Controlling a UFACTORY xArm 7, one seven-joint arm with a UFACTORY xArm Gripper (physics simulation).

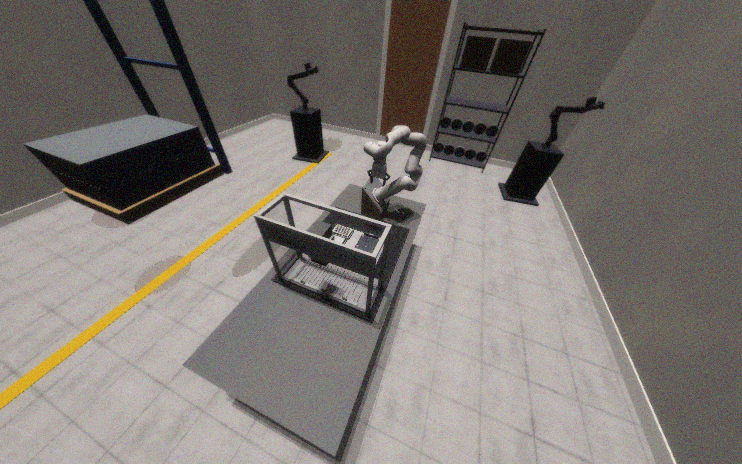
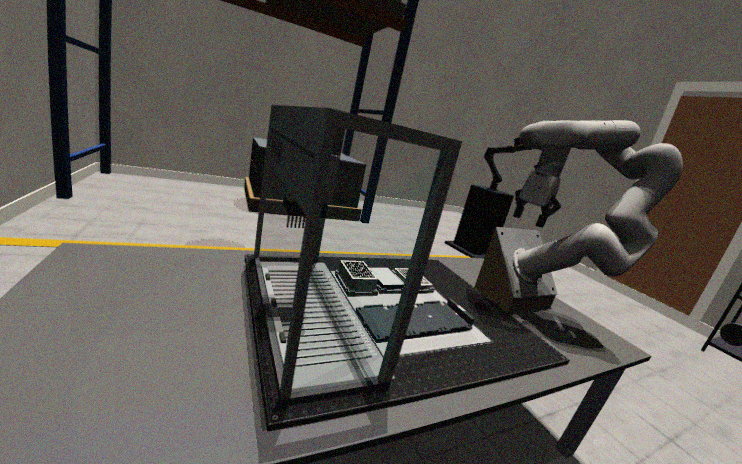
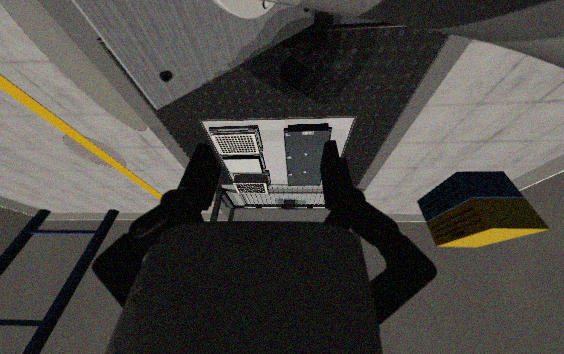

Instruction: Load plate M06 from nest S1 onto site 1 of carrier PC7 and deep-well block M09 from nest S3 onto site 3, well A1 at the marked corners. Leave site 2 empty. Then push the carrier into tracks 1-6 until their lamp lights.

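Where they show: gripper, fingertip midpoint: [image 1: 377,184] [image 2: 527,221] [image 3: 268,154]; arm's base, origin of the base link: [image 1: 377,195] [image 2: 524,265].
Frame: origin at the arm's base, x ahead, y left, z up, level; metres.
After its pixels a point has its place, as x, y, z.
My gripper [image 1: 378,178] {0.105, 0.010, 0.169} [image 2: 530,219] {0.105, 0.010, 0.169} [image 3: 268,154] {0.105, 0.010, 0.169} is open and empty, high above the deck near the arm's base. A low plate with a white well grid [image 2: 414,277] [image 3: 236,144], apparently M06, sits at the robot end of the nest row. A taller deep-well block [image 2: 358,277] [image 3: 251,188], apparently M09, sits at the other end. A plain white-topped piece [image 2: 386,277] {0.473, -0.178, -0.108} [image 3: 243,165] {0.464, -0.187, -0.108} sits between them. The dark carrier [image 2: 426,319] {0.477, 0.039, -0.124} [image 3: 306,160] {0.488, 0.030, -0.123} lies flat beside the row with no labware on it. The ribbed tracks [image 2: 328,333] lie beyond it. Labels, A1 corner marks and a lit lamp cannot be made out.
A dark gantry frame [image 1: 322,241] {0.895, -0.058, 0.333} [image 2: 437,180] {0.734, 0.193, 0.280} stands over the tracks, with a hanging tined head [image 2: 295,220] inside. The perforated base [image 2: 465,358] {0.475, 0.191, -0.134} lies on the table [image 1: 290,355] {1.209, -0.129, -0.148}. The arm's wedge mount [image 2: 506,268] {0.101, -0.004, -0.009} stands at the robot end.
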